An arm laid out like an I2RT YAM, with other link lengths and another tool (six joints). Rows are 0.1 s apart.
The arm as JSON. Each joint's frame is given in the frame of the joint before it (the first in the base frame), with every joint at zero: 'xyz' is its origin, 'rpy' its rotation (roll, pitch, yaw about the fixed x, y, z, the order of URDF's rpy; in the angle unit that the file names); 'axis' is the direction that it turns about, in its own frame. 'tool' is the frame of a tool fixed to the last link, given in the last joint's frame.
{
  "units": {
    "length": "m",
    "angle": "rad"
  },
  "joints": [
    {
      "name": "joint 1",
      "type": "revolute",
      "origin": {
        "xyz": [
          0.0,
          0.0,
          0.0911
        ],
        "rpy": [
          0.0,
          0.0,
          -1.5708
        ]
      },
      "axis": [
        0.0,
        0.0,
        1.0
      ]
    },
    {
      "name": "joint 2",
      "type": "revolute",
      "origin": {
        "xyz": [
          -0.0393,
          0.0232,
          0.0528
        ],
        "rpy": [
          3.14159,
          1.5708,
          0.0
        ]
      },
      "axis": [
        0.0,
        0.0,
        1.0
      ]
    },
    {
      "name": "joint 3",
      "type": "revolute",
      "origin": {
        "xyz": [
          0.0,
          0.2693,
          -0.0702
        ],
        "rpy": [
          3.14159,
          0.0,
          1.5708
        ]
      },
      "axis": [
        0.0,
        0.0,
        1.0
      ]
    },
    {
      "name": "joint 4",
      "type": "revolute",
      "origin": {
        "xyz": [
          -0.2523,
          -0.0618,
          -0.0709
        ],
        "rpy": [
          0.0,
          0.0,
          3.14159
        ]
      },
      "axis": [
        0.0,
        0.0,
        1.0
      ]
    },
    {
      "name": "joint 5",
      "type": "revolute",
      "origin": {
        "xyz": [
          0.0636,
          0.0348,
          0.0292
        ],
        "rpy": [
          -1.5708,
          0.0,
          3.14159
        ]
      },
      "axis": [
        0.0,
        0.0,
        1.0
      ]
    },
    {
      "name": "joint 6",
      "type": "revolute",
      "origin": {
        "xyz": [
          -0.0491,
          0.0,
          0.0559
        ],
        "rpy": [
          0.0,
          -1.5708,
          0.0
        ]
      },
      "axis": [
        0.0,
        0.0,
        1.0
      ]
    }
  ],
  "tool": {
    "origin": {
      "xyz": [
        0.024,
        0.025,
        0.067
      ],
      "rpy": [
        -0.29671,
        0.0,
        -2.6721
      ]
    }
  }
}
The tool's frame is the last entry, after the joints.
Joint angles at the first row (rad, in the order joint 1, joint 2, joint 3, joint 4, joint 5, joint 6):
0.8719 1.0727 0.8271 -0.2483 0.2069 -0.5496
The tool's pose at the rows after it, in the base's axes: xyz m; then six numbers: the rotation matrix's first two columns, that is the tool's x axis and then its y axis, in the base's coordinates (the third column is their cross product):
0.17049 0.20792 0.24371 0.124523 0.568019 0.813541 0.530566 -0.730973 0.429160
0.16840 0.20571 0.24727 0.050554 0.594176 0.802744 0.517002 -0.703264 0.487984
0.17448 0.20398 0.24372 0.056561 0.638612 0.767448 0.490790 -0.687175 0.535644
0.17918 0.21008 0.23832 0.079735 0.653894 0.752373 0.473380 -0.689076 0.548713
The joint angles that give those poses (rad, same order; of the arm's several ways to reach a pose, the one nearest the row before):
0.8980 1.0241 0.8158 -0.3225 0.1477 -0.7319
0.9225 0.9955 0.7993 -0.3027 0.1824 -0.7993
0.9244 1.0293 0.8143 -0.3167 0.2307 -0.8257
0.9398 1.0799 0.8279 -0.3051 0.2739 -0.8099

